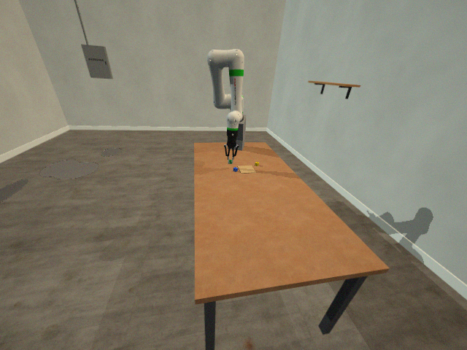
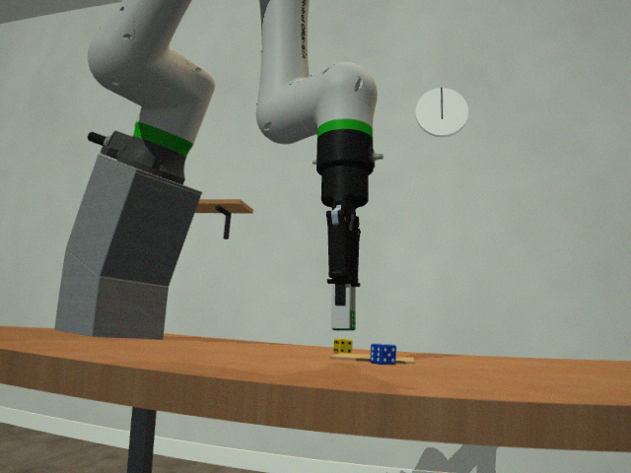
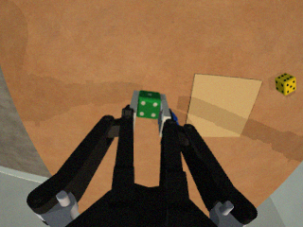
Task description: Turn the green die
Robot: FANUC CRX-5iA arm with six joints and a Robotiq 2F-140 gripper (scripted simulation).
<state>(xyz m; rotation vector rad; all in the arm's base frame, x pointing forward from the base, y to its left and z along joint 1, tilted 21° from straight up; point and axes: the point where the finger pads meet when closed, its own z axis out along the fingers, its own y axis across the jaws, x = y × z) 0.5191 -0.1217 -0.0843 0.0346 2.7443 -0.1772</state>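
The tan mat is 3 cm ahead of my hand, 15 cm to the left of it and 8 cm below it. Round my hand: blue die (6 cm ahead, 4 cm to the left, 7 cm below); then yellow die (5 cm behind, 27 cm to the left, 7 cm below); then green die (2 cm below).
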